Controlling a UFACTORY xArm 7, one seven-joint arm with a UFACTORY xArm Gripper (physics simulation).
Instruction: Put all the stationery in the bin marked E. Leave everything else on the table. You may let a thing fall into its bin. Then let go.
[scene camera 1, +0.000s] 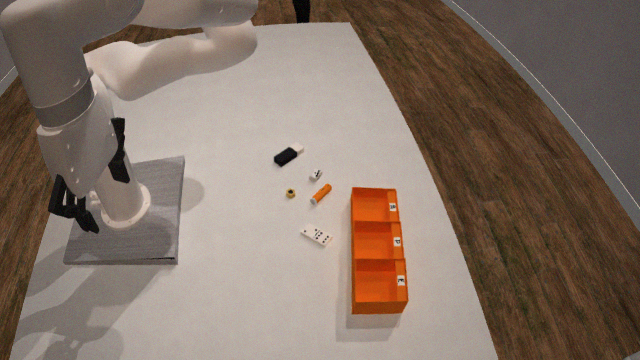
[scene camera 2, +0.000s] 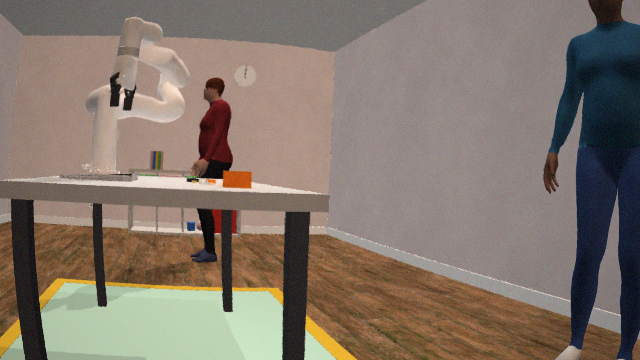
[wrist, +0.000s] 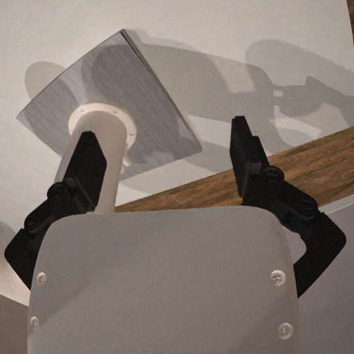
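A black block with a white end, like an eraser, lies on the table. A short orange stick with a pale end, like a glue stick or marker, lies nearer the orange bins. A white die, a small yellow nut-like ring and a white domino lie nearby. The bin marked E is the end compartment at the bottom of the row in scene camera 1; no object shows inside it. My gripper is open and empty, high above the arm's base area, away from these things.
The bin marked P adjoins bin E, with a third compartment beyond. The arm's grey base plate is on the white table. A person in red stands behind the table; another in teal stands right.
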